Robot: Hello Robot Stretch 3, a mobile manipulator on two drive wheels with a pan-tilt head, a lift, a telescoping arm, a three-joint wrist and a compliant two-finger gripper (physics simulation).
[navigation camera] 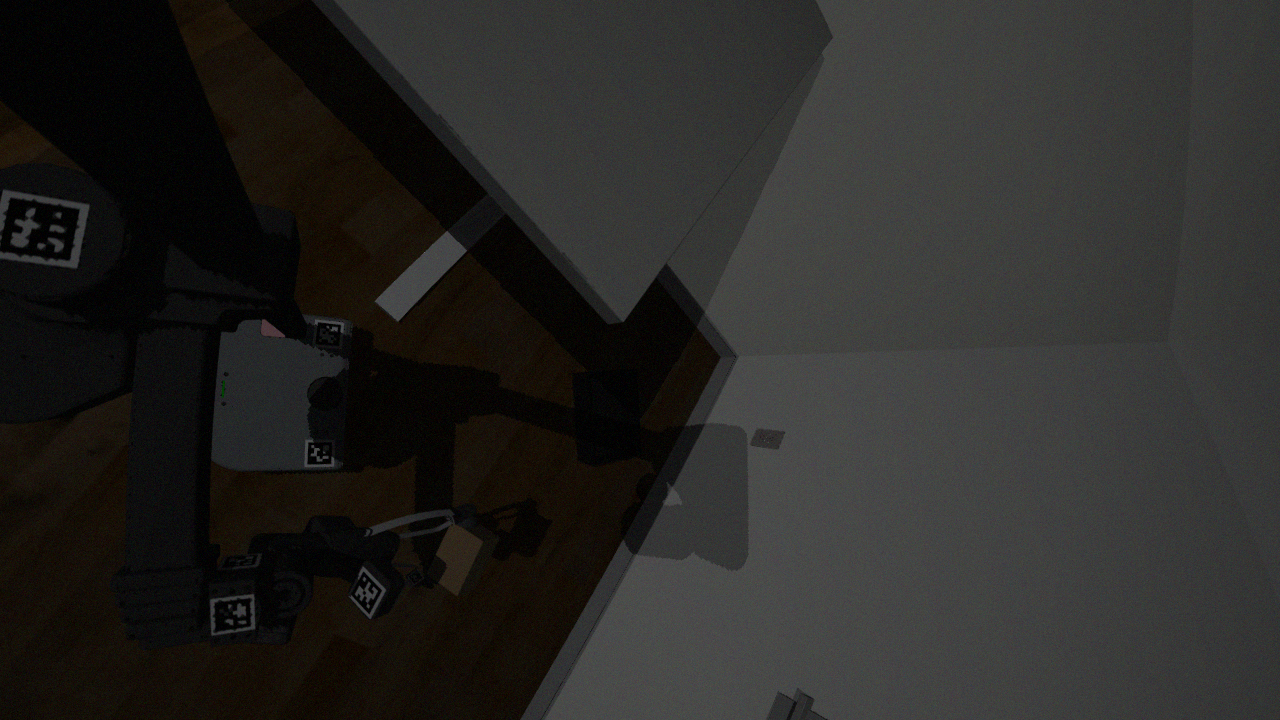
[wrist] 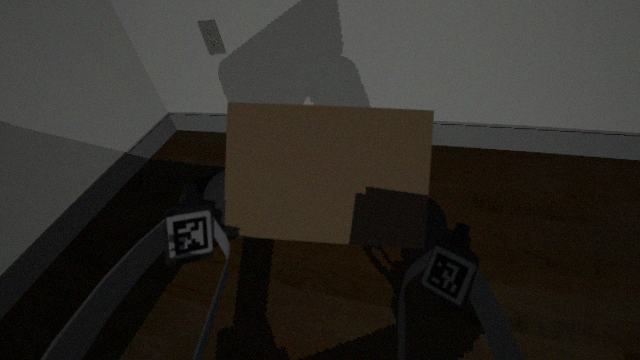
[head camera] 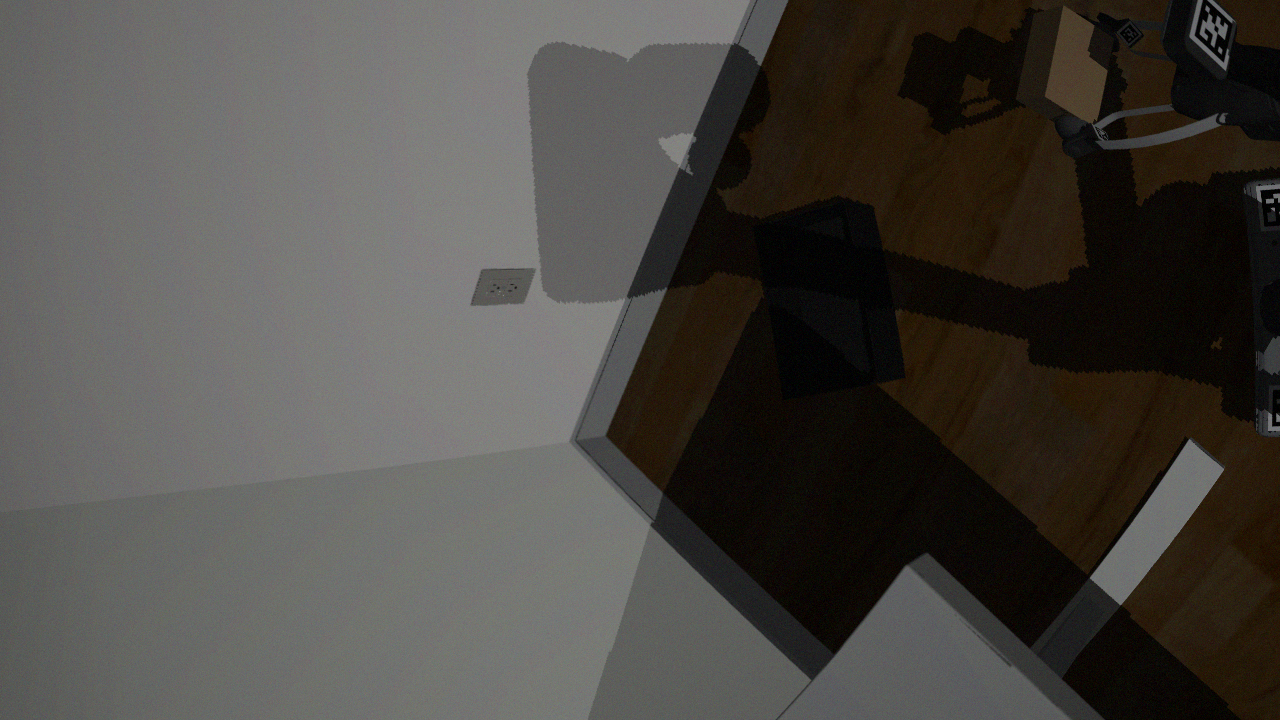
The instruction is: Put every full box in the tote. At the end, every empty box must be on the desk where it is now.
Labels:
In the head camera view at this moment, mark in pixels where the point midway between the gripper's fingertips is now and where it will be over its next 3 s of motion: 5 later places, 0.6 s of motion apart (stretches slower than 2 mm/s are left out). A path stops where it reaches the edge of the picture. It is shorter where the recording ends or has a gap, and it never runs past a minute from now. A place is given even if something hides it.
My gripper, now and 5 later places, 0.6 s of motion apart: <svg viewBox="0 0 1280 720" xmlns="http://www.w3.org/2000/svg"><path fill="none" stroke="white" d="M1074 82L1083 165L1122 276L1100 278L1045 281L989 284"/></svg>

